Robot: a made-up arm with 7 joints. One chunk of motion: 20 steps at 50 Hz.
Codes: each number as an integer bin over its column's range. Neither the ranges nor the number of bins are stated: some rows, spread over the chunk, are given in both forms.
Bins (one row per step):
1: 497 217 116 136 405 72 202
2: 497 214 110 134 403 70 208
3: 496 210 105 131 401 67 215
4: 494 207 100 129 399 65 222
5: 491 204 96 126 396 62 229
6: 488 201 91 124 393 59 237
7: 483 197 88 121 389 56 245
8: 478 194 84 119 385 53 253
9: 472 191 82 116 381 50 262
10: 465 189 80 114 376 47 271
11: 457 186 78 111 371 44 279
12: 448 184 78 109 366 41 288
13: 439 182 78 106 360 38 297
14: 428 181 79 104 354 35 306
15: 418 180 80 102 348 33 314
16: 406 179 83 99 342 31 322
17: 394 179 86 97 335 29 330
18: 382 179 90 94 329 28 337
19: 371 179 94 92 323 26 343
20: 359 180 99 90 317 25 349
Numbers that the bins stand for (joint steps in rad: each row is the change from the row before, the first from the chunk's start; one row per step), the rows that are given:
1: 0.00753 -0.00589 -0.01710 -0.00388 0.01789 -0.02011 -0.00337
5: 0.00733 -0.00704 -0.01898 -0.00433 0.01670 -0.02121 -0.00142
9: 0.00670 -0.00818 -0.02030 -0.00478 0.01470 -0.02252 0.00097
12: 0.00590 -0.00880 -0.02067 -0.00509 0.01270 -0.02351 0.00285
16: 0.00451 -0.00924 -0.02020 -0.00554 0.00951 -0.02460 0.00532
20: 0.00294 -0.00915 -0.01870 -0.00595 0.00618 -0.02526 0.00727
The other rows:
2: 0.00753 -0.00615 -0.01767 -0.00397 0.01763 -0.02033 -0.00294
3: 0.00750 -0.00651 -0.01814 -0.00410 0.01736 -0.02066 -0.00243
4: 0.00743 -0.00677 -0.01861 -0.00419 0.01710 -0.02088 -0.00193
6: 0.00723 -0.00730 -0.01945 -0.00442 0.01630 -0.02153 -0.00084
7: 0.00707 -0.00765 -0.01973 -0.00455 0.01577 -0.02186 -0.00026
8: 0.00690 -0.00792 -0.02011 -0.00464 0.01523 -0.02219 0.00032
10: 0.00647 -0.00836 -0.02049 -0.00487 0.01404 -0.02285 0.00162
11: 0.00620 -0.00862 -0.02067 -0.00500 0.01337 -0.02318 0.00220
13: 0.00560 -0.00897 -0.02067 -0.00523 0.01191 -0.02384 0.00350
14: 0.00524 -0.00906 -0.02058 -0.00532 0.01111 -0.02416 0.00416
15: 0.00491 -0.00915 -0.02049 -0.00541 0.01031 -0.02438 0.00474
17: 0.00411 -0.00924 -0.01992 -0.00563 0.00858 -0.02482 0.00589
18: 0.00371 -0.00924 -0.01955 -0.00577 0.00778 -0.02493 0.00640
19: 0.00334 -0.00924 -0.01917 -0.00586 0.00698 -0.02515 0.00684

